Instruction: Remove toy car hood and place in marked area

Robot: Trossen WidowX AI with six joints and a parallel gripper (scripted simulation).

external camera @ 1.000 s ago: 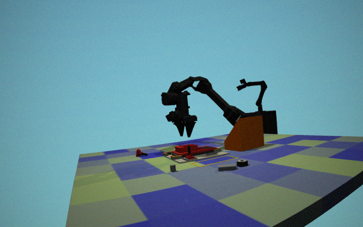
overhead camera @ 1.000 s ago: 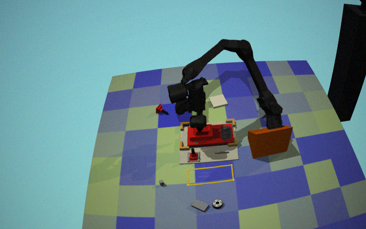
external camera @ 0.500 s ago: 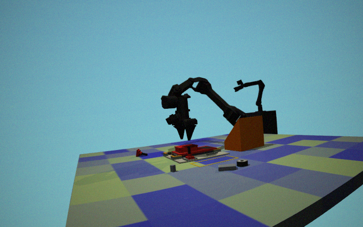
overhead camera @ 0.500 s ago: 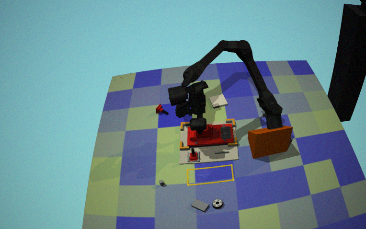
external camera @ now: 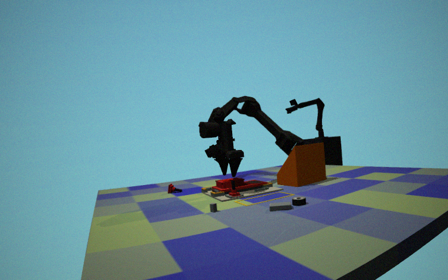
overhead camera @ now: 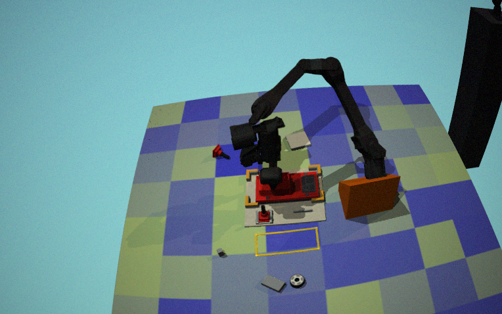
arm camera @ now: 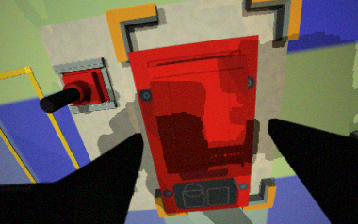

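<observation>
Right now my gripper tip is 2 cm above the red hood. The rest, counted from my gripper tip: wheel: 5 cm behind, 36 cm to the left, 6 cm below; white tile: 10 cm behind, 23 cm to the right, 6 cm below; dark cube: 17 cm ahead, 24 cm to the left, 5 cm below.
</observation>
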